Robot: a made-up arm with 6 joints. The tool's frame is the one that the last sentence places. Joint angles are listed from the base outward.
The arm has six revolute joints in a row. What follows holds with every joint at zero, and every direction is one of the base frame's.
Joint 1 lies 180 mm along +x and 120 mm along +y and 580 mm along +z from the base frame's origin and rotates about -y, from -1.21 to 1.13 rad.
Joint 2 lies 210 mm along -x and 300 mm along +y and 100 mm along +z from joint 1 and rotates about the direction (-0.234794, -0.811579, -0.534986), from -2.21 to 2.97 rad.
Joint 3 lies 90 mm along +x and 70 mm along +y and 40 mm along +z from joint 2 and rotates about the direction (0.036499, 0.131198, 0.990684), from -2.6 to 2.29 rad.
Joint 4 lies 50 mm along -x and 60 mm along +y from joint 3 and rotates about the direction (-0.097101, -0.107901, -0.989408), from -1.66 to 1.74 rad.
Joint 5 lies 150 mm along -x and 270 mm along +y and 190 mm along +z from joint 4 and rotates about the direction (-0.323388, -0.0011, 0.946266), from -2.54 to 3.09 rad.
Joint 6 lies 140 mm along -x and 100 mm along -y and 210 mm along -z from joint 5 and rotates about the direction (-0.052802, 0.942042, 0.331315), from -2.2 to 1.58 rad.
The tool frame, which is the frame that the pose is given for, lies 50 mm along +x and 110 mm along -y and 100 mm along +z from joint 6; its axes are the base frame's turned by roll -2.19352, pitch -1.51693 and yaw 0.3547 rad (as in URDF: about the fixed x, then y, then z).
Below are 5 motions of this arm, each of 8 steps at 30 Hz.
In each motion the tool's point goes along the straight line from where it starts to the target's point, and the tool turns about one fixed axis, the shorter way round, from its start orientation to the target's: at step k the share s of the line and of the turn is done. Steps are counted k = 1, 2, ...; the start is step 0. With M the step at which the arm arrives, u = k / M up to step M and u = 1 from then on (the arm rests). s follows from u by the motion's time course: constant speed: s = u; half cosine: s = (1 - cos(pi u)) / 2; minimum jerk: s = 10 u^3 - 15 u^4 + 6 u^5.
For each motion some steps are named. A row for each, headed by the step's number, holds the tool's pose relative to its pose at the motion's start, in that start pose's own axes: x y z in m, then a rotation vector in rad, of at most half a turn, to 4 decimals.
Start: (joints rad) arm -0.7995 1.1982 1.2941 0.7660 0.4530 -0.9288
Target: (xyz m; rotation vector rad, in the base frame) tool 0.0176 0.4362 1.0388 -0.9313 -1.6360 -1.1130
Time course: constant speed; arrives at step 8
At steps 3, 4, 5, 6, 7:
3: -0.0155 0.0562 -0.0319 0.0518 0.1002 0.1797
4: -0.0207 0.0750 -0.0426 0.0691 0.1336 0.2395
5: -0.0259 0.0937 -0.0532 0.0863 0.1670 0.2994
6: -0.0310 0.1125 -0.0639 0.1036 0.2005 0.3593
7: -0.0362 0.1312 -0.0745 0.1208 0.2339 0.4192

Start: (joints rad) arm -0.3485 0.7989 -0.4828 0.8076 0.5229 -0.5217
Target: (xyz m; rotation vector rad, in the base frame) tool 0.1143 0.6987 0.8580 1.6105 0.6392 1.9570
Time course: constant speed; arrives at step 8
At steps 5, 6, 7, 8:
5: -0.0106 0.0494 0.0005 0.0318 -0.0216 0.1128
6: -0.0127 0.0593 0.0006 0.0381 -0.0259 0.1353
7: -0.0148 0.0692 0.0007 0.0445 -0.0303 0.1579
8: -0.0169 0.0791 0.0008 0.0508 -0.0346 0.1804

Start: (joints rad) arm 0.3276 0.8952 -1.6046 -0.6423 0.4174 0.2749
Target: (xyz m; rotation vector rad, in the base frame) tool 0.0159 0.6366 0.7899 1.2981 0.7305 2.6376
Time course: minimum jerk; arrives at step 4
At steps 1, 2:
1: 0.0000 0.0004 -0.0005 0.0066 -0.0021 0.0007
2: -0.0002 0.0018 -0.0024 0.0318 -0.0100 0.0034

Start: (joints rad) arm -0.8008 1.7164 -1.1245 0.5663 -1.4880 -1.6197
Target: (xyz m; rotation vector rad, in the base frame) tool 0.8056 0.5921 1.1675 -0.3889 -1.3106 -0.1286
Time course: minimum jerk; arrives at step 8
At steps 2, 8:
2: -0.0037 0.0110 0.0065 0.0130 -0.0063 0.0017
8: -0.0358 0.1058 0.0626 0.1256 -0.0604 0.0161

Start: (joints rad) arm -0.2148 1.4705 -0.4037 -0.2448 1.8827 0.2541
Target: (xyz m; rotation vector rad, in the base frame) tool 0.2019 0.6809 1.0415 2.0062 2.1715 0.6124
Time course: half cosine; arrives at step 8
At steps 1, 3, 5, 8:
1: -0.0021 -0.0003 -0.0018 -0.0163 0.0070 0.0016
3: -0.0174 -0.0021 -0.0142 -0.1321 0.0568 0.0127
5: -0.0390 -0.0048 -0.0318 -0.2959 0.1272 0.0285
8: -0.0564 -0.0069 -0.0460 -0.4281 0.1841 0.0413

